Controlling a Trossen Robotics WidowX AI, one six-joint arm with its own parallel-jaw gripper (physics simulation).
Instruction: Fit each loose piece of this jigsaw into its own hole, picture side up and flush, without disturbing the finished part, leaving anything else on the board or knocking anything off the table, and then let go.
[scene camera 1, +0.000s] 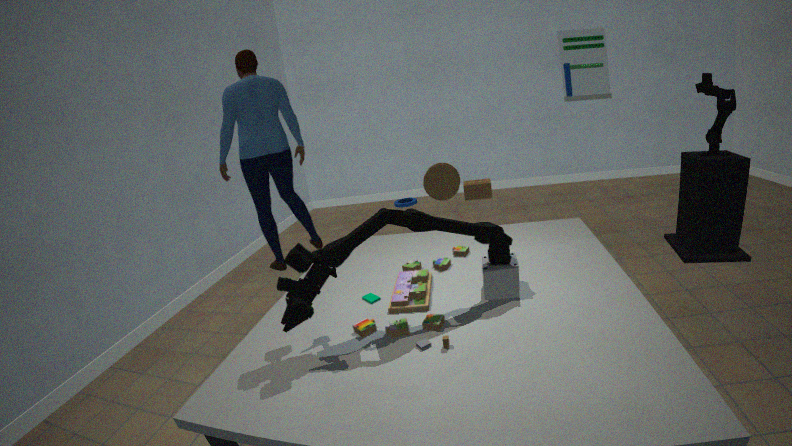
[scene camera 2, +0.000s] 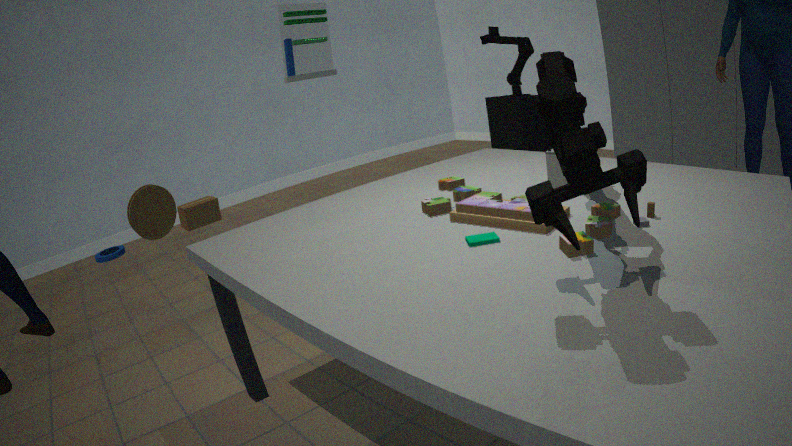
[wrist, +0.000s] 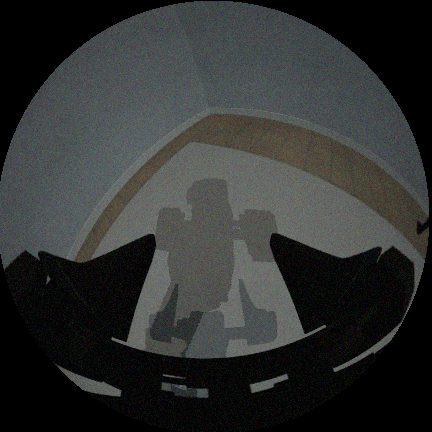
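The wooden board (scene camera 1: 407, 311) (scene camera 2: 498, 222) lies on the table, holding joined purple and green pieces. Three loose pieces lie near its one end: a green one (scene camera 1: 411, 265) (scene camera 2: 436, 206), a blue-green one (scene camera 1: 441, 263) (scene camera 2: 466, 192) and an orange-green one (scene camera 1: 460, 250) (scene camera 2: 451, 182). Three more lie beyond its other end: a red-yellow one (scene camera 1: 364, 326) (scene camera 2: 576, 243), a green one (scene camera 1: 397, 327) (scene camera 2: 600, 226) and a dark green one (scene camera 1: 433, 321) (scene camera 2: 605, 209). My gripper (scene camera 1: 286, 327) (scene camera 2: 608, 237) (wrist: 213, 239) is open and empty, above the table, away from the board and pieces.
A flat green block (scene camera 1: 371, 298) (scene camera 2: 482, 239) lies beside the board. A small grey block (scene camera 1: 423, 345) and an upright wooden peg (scene camera 1: 445, 341) (scene camera 2: 650, 209) stand near the dark green piece. A person (scene camera 1: 257, 127) is beside the table. The arm's shadow falls across the table.
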